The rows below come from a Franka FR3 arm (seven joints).
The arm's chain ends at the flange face. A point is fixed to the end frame.
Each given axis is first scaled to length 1.
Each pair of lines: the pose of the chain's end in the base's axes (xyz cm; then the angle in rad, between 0 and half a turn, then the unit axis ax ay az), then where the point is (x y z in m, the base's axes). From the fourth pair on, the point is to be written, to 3 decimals.
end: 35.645 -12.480 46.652 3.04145 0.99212 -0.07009 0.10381
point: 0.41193 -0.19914 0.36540
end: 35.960 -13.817 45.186 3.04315 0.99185 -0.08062 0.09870
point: 0.41259 -0.21319 0.34992
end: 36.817 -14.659 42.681 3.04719 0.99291 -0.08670 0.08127
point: 0.41669 -0.22145 0.32255
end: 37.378 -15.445 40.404 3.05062 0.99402 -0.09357 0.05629
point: 0.416 -0.229 0.297
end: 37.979 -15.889 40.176 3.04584 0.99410 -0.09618 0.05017
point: 0.420 -0.234 0.294
